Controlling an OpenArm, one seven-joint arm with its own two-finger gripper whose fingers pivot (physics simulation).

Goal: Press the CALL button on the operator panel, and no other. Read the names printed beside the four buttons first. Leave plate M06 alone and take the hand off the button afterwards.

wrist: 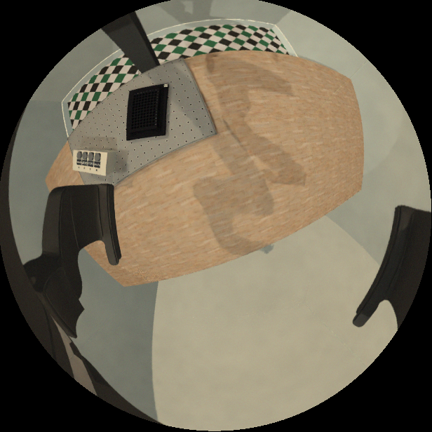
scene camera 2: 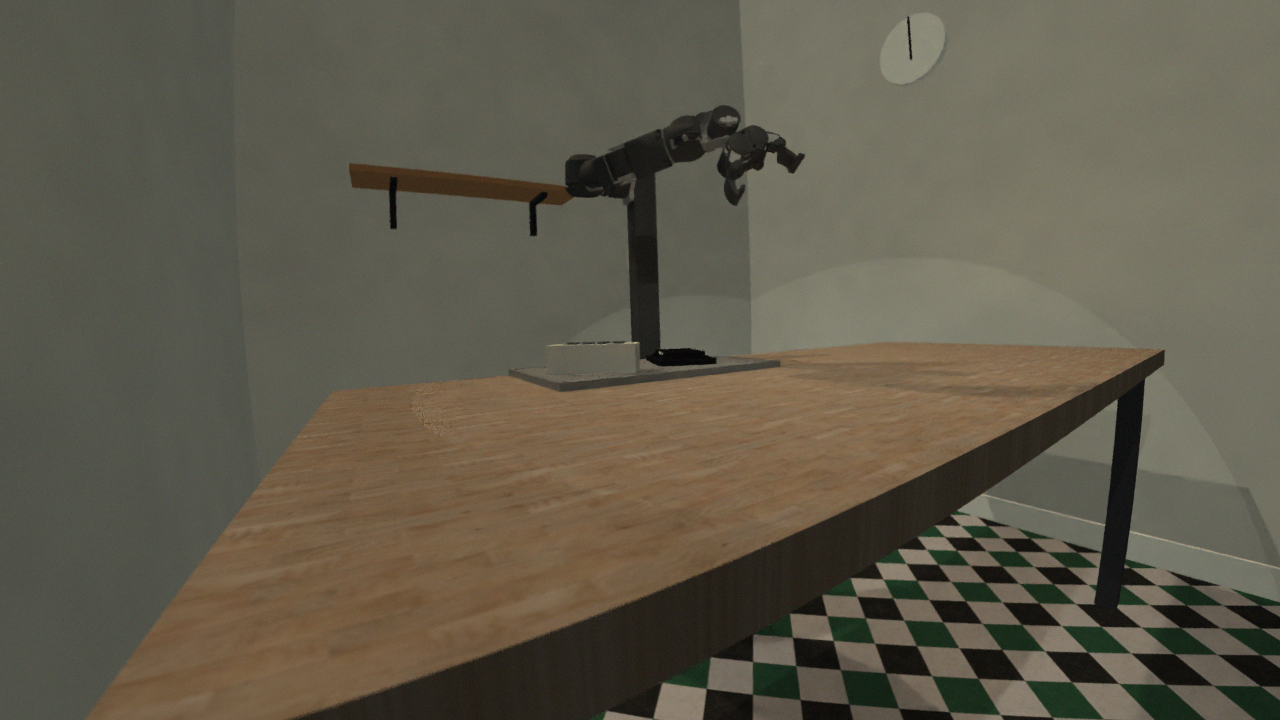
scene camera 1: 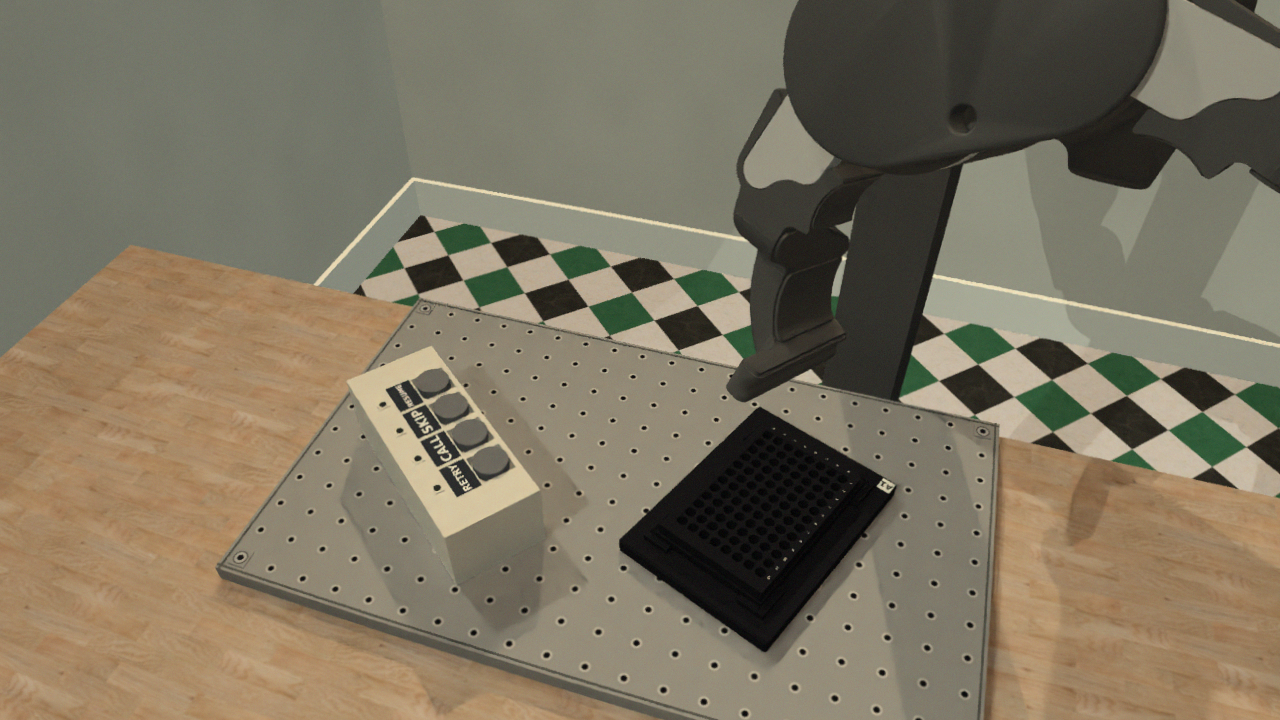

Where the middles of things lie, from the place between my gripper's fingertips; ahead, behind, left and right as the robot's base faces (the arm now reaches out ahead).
The black plate M06 (wrist: 144,107) lies 34 cm below my hand, 18 cm behind it and 12 cm to the right of it. The rest, counted from my hand: cream operator panel (scene camera 1: 472,524) (33 cm to the right, 33 cm below, 11 cm behind); then grey perforated board (scene camera 2: 564,387) (36 cm below, 21 cm to the right, 16 cm behind).
